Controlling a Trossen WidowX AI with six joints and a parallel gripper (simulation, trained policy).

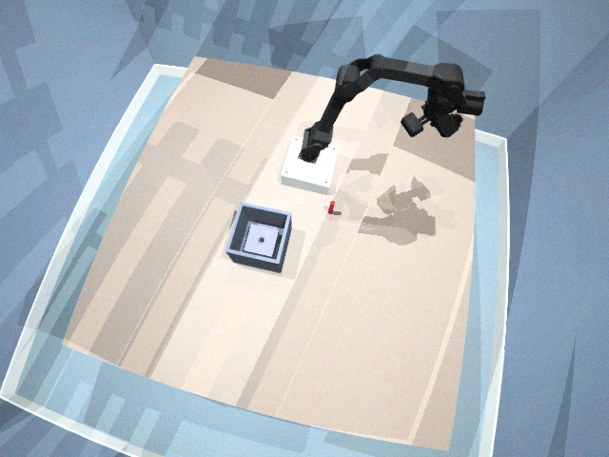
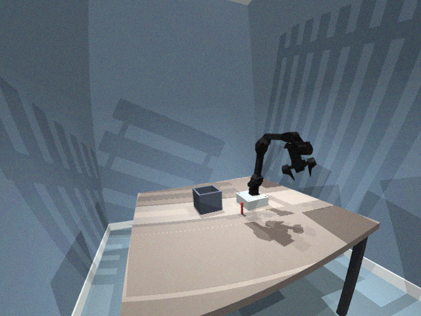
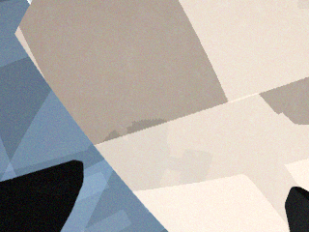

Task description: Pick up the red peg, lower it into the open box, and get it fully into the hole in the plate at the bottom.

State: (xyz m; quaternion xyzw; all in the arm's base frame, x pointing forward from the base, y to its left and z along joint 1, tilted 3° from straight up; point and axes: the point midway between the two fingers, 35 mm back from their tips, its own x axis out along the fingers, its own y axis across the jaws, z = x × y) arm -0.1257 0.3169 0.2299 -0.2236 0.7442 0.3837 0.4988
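Right now the red peg is 300 mm ahead of my gripper tip, 210 mm below it and 190 mm to the right of it. Also, from my gripper tip: grey plate 490 mm ahead, 370 mm to the right, 200 mm below.
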